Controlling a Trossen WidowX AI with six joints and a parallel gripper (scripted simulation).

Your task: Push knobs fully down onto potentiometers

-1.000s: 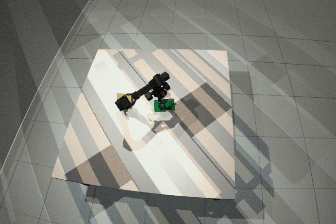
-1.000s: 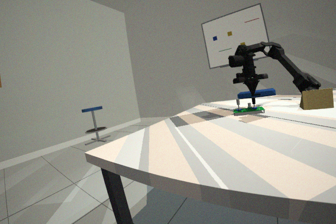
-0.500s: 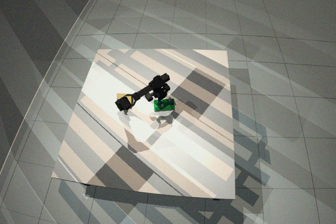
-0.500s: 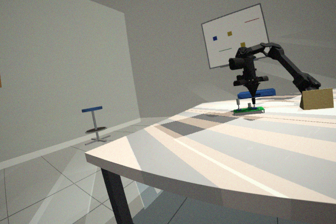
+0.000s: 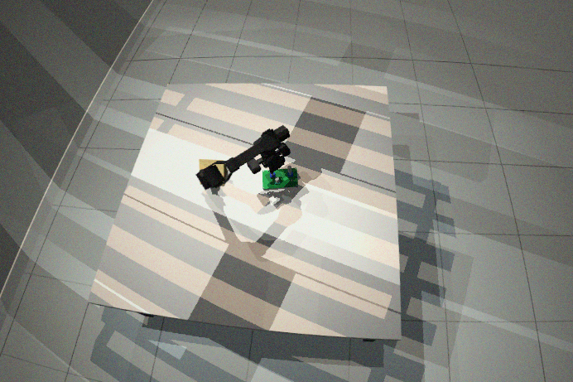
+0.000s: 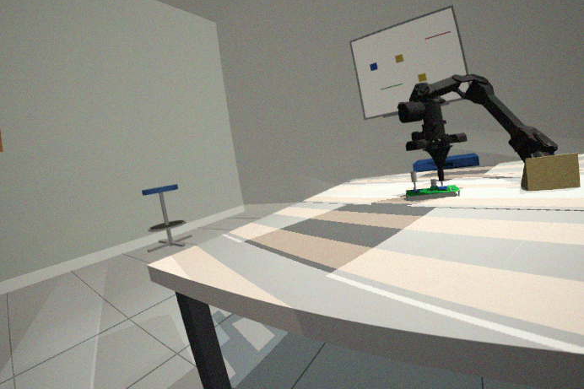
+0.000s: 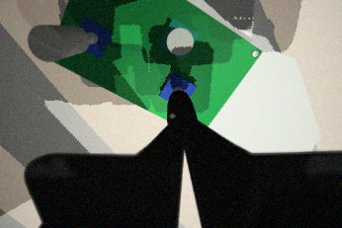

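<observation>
My gripper tip is now 1 cm above the black knob. Also, from my gripper tip: grey knob 8 cm ahead, 1 cm below.
</observation>
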